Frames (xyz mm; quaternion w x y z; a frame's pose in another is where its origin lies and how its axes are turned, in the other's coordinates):
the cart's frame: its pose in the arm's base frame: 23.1 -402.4 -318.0 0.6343 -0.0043 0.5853 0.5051
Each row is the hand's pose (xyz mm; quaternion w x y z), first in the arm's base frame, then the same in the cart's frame.
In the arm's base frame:
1: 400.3 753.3 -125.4 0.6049 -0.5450 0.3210 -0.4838
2: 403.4 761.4 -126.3 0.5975 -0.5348 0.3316 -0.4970
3: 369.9 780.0 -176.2 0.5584 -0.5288 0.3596 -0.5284
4: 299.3 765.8 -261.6 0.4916 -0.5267 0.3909 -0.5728
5: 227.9 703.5 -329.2 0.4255 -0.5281 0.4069 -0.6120
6: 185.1 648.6 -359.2 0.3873 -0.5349 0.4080 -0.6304
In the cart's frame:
1: 517.2 435.2 1028.7 0.3295 0.1022 0.1269 -0.9300
2: 522.4 436.7 1035.5 0.3243 0.1217 0.1329 -0.9286
3: 578.0 438.2 1006.2 0.3000 0.1579 0.1706 -0.9252
4: 646.6 426.8 918.7 0.2536 0.2007 0.2287 -0.9182
5: 671.4 402.8 807.5 0.2012 0.2306 0.2784 -0.9104
6: 667.2 386.0 733.7 0.1683 0.2374 0.3050 -0.9068

